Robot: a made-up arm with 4 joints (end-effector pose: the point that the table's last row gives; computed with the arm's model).
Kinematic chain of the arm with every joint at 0, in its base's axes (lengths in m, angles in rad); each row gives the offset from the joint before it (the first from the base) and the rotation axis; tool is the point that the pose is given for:
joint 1: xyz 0 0 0.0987 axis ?
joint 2: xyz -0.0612 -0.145 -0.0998 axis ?
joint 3: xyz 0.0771 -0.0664 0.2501 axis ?
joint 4: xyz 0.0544 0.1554 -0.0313 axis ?
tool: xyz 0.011 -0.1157 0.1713
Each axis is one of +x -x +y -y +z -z.
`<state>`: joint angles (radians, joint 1 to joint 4).
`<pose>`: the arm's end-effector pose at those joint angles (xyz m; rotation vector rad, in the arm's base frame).
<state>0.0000 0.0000 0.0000 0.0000</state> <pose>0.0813 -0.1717 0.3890 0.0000 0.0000 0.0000</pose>
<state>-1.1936 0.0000 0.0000 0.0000</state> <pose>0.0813 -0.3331 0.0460 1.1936 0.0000 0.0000</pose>
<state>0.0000 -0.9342 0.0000 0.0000</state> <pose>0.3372 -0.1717 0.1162 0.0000 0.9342 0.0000</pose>
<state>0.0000 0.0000 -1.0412 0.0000</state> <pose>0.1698 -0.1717 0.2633 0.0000 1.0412 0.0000</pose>
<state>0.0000 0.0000 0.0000 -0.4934</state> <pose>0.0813 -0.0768 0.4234 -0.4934 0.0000 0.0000</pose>
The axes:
joint 1: -x
joint 2: -y
joint 3: -y
joint 4: +x

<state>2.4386 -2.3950 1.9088 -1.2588</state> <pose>0.1713 -0.2163 0.2433 2.5201 -0.5401 0.3615</pose>
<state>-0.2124 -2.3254 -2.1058 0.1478</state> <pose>-0.0663 -0.1284 -0.2339 0.2505 -1.8584 -0.0600</pose>
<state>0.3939 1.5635 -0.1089 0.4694</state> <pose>-0.3718 -0.1986 0.2376 0.0617 -1.3214 0.6087</pose>
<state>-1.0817 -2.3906 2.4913 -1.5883</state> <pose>0.1100 0.2738 0.0859 -0.5062 -0.0238 -0.0990</pose>
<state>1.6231 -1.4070 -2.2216 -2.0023</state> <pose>0.1393 -0.1140 -0.0435 0.7095 2.8889 0.5544</pose>
